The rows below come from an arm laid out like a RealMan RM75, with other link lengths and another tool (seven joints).
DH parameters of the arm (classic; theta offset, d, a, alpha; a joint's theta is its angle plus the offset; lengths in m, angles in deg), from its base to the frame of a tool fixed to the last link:
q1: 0 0.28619 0 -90
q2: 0 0 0 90
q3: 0 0.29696 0 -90
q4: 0 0 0 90
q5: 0 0.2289 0 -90
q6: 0 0 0 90
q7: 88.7 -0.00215 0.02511 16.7
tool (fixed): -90 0.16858 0 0
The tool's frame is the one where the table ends.
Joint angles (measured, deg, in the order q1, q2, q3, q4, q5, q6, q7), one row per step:
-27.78 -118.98 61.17 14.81 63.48 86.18 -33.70
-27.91 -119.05 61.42 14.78 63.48 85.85 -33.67
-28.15 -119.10 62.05 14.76 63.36 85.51 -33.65
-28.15 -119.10 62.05 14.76 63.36 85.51 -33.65
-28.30 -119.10 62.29 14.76 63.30 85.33 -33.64
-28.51 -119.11 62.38 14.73 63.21 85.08 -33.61
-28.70 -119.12 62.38 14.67 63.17 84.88 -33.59
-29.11 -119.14 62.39 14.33 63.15 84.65 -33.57
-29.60 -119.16 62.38 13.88 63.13 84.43 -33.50
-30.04 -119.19 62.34 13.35 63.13 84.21 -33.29
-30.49 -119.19 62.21 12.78 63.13 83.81 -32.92
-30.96 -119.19 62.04 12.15 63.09 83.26 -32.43
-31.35 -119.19 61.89 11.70 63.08 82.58 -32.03
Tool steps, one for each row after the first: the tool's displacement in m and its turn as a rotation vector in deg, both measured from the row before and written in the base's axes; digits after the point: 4 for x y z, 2 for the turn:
0.0007 0.0006 -0.0017 -0.20 0.24 0.03
0.0016 0.0007 -0.0023 -0.39 0.34 -0.22
0.0000 0.0000 0.0000 0.00 0.00 0.00
0.0008 0.0007 -0.0008 -0.12 0.17 -0.10
0.0009 0.0013 -0.0005 0.01 0.13 -0.01
0.0007 0.0012 -0.0004 0.02 0.08 0.02
0.0014 0.0016 -0.0012 -0.17 0.05 0.03
0.0016 0.0017 -0.0014 -0.19 0.05 0.01
0.0011 0.0013 -0.0017 -0.15 0.11 0.06
0.0007 0.0017 -0.0017 0.03 0.29 0.19
0.0004 0.0021 -0.0020 0.14 0.39 0.31
0.0002 0.0023 -0.0018 0.16 0.48 0.37

